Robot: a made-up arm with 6 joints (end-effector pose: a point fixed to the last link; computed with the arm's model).
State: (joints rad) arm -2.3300 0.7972 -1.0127 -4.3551 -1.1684 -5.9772
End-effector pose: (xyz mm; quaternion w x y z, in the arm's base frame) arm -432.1 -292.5 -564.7 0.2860 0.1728 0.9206 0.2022
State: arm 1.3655 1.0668 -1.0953 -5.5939 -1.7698 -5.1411
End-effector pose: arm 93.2 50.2 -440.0 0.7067 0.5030 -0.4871 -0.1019
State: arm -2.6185 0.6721 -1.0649 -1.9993 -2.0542 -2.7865
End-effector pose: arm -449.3 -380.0 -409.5 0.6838 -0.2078 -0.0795 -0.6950
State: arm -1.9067 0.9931 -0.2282 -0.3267 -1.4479 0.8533
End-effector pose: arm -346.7 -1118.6 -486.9 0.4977 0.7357 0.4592 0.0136
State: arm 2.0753 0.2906 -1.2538 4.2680 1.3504 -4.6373
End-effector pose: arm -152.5 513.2 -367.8 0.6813 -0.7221 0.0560 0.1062
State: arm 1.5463 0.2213 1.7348 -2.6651 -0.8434 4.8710
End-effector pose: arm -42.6 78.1 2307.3 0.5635 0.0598 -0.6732 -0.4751
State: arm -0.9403 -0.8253 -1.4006 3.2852 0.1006 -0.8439
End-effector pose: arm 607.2 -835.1 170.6 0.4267 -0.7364 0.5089 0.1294
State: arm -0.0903 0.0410 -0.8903 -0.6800 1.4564 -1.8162
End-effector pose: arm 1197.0 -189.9 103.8 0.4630 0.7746 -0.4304 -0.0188
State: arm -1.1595 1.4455 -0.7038 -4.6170 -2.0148 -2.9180
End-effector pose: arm -4.4 -282.2 -686.3 0.2668 -0.2796 0.3204 -0.8649
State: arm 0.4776 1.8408 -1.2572 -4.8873 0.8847 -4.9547
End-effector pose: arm -597.8 -197.8 -58.3 0.2104 -0.0468 0.1716 0.9613
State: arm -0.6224 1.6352 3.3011 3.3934 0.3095 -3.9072
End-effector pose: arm 348.2 -262.0 1714.5 0.7482 0.0249 -0.6556 -0.0986
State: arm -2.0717 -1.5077 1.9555 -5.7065 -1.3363 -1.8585
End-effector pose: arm 707.7 1436.1 -93.7 0.5351 -0.3096 -0.7631 0.1883
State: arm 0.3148 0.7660 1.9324 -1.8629 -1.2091 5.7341
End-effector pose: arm 779.5 376.3 2097.1 0.3750 0.4113 0.2820 0.7814
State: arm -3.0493 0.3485 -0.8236 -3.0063 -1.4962 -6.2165
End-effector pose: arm -1166.7 -125.5 -132.2 0.1651 0.1056 -0.9797 -0.0411
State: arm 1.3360 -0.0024 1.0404 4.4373 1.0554 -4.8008
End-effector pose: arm 265.4 641.7 2192.7 0.8179 0.5393 -0.0618 0.1907
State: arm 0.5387 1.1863 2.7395 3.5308 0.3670 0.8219
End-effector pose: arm 486.4 270.1 1987.9 0.2943 0.7732 -0.1645 0.5371
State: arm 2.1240 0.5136 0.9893 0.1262 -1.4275 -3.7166
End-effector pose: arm -804.7 1334.0 1539.8 0.2648 0.5757 0.6649 -0.3955
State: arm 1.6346 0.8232 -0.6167 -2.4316 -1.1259 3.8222
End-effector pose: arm -143.8 1050.5 -508.0 0.3100 -0.2948 -0.2748 0.8611
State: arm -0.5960 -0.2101 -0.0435 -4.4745 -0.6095 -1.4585
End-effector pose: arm 1094.0 -829.4 1390.1 0.8016 -0.1629 -0.0513 -0.5729
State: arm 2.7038 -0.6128 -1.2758 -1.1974 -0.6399 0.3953
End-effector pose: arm -969.9 374.2 143.6 0.0741 -0.3887 0.5204 0.7567
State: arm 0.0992 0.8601 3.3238 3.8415 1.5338 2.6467
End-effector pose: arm -449.8 -128.9 1465.2 0.7882 0.3672 -0.4671 -0.1604
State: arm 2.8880 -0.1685 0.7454 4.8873 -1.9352 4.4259
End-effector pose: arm -680.6 52.8 2026.3 0.0391 0.6527 -0.6794 -0.3330
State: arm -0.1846 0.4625 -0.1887 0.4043 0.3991 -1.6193
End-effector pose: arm 1660.2 -289.8 251.7 0.7909 0.5959 0.1033 -0.0930
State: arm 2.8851 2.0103 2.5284 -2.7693 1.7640 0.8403
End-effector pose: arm -1654.2 481.8 833.2 0.6379 0.0096 0.7018 0.3170
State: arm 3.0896 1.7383 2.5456 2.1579 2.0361 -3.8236
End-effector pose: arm -1467.7 -20.5 1261.0 0.2531 0.6269 -0.3234 -0.6621
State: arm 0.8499 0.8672 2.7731 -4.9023 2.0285 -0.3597
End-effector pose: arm -94.8 65.6 1817.6 0.2315 0.3327 0.9109 -0.0770
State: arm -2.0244 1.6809 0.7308 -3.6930 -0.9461 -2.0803
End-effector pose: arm -822.3 -1560.8 -603.2 0.3215 -0.0892 0.3570 -0.8725
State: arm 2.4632 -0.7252 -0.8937 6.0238 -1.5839 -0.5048
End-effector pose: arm -843.4 637.0 677.0 0.2990 -0.6311 0.4917 0.5202
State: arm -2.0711 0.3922 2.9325 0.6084 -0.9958 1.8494
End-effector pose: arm 322.2 719.4 1565.8 0.3755 0.4033 -0.3542 0.7556
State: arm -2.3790 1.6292 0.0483 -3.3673 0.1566 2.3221
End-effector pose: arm -658.5 -635.5 -1053.5 0.1368 -0.7429 0.0618 0.6524
